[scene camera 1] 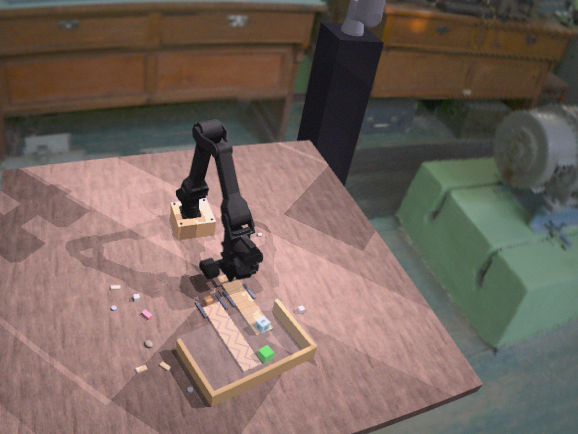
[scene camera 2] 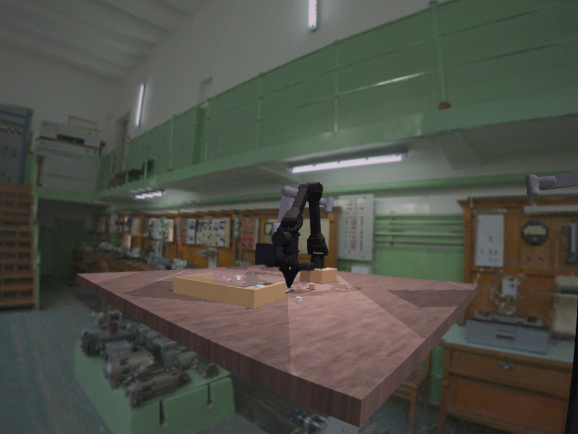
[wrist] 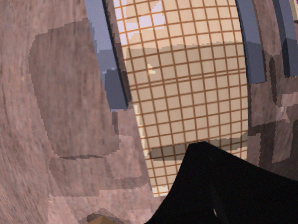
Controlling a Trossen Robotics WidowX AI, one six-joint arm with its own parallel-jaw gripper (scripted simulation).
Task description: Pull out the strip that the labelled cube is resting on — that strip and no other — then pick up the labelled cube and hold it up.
Labels:
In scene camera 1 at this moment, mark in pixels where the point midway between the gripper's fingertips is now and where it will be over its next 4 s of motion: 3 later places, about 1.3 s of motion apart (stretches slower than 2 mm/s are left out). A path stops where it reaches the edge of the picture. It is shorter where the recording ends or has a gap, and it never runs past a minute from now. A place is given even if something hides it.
The gripper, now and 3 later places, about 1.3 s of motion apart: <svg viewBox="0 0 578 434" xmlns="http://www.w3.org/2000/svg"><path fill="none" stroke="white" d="M229 280L220 268L215 255L237 278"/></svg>

